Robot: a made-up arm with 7 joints.
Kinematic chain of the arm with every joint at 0, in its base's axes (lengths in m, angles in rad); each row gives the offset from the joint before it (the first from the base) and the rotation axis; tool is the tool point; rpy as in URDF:
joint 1: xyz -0.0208 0.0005 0.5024 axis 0 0.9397 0.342
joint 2: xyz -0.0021 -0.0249 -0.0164 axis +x
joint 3: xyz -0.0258 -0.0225 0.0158 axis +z
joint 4: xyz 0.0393 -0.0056 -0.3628 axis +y
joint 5: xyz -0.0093 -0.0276 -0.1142 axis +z
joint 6: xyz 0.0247 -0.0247 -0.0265 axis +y
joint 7: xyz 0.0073 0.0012 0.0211 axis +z
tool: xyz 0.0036 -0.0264 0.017 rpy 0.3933 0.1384 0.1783
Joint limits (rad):
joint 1: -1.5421..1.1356
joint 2: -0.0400..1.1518
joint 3: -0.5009..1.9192
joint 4: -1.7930..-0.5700
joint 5: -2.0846..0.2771
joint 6: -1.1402..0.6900
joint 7: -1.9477..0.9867
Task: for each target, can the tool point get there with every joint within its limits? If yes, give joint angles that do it. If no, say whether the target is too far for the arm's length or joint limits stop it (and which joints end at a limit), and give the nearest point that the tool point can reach.
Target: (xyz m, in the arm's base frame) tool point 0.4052 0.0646 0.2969
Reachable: yes | joints -0.9837 0.5180 0.1818 -0.7840 -1.2500 -0.7058 -0.2483
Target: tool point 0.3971 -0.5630 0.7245
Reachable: no: too far | nearest point 0.3268 -0.3143 0.5337 | short by 0.321 m
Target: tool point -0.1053 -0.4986 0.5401
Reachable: no: joint limits stop it (at a limit: joint 1, joint 2, joint 3, joint 4, joint 6, joint 7) | nearest point 0.1729 -0.3008 0.4565 | short by 0.351 m
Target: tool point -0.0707 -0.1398 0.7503
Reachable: no: joint limits stop it (at a limit: joint 1, joint 2, joint 4, joint 5, joint 6, joint 7) | nearest point 0.2081 -0.1860 0.5666 | short by 0.337 m
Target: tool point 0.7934 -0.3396 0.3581
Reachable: no: too far | nearest point 0.4571 -0.2049 0.4015 | short by 0.365 m
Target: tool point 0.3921 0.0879 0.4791
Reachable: yes | joints -1.2392 0.9273 -0.2677 -1.5380 -1.0374 -0.4404 0.0974
